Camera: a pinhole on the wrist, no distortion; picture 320 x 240 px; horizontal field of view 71.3 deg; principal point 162.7 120.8 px. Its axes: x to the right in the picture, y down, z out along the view. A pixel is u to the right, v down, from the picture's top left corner.
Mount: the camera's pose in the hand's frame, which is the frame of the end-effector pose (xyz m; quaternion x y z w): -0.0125 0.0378 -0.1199 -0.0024 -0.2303 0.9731 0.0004
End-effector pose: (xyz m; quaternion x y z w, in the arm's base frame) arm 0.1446 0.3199 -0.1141 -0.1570 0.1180 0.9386 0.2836
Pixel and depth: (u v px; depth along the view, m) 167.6 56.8 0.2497
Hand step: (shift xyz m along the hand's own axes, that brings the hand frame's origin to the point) -0.0192 -0.0101 0.1354
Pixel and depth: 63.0 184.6 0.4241
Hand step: 0.1750 -0.2611 0.2057
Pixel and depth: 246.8 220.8 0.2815
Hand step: -0.1200 -0.2010 0.0747
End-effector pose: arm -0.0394 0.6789 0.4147 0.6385 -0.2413 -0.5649 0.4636
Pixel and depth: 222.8 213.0 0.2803
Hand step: -0.0893 -0.1913 0.0784
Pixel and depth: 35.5 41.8 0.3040
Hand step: 0.1593 -0.0025 0.2009
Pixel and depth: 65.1 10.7 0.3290
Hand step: 0.1298 0.0352 0.2476
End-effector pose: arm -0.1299 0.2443 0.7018 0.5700 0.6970 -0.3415 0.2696
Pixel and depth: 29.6 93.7 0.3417
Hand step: 0.1897 -0.0786 0.2051
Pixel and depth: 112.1 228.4 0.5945
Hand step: 0.1196 -0.4853 0.2836
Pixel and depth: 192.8 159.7 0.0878
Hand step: -0.0248 -0.0152 -0.0483
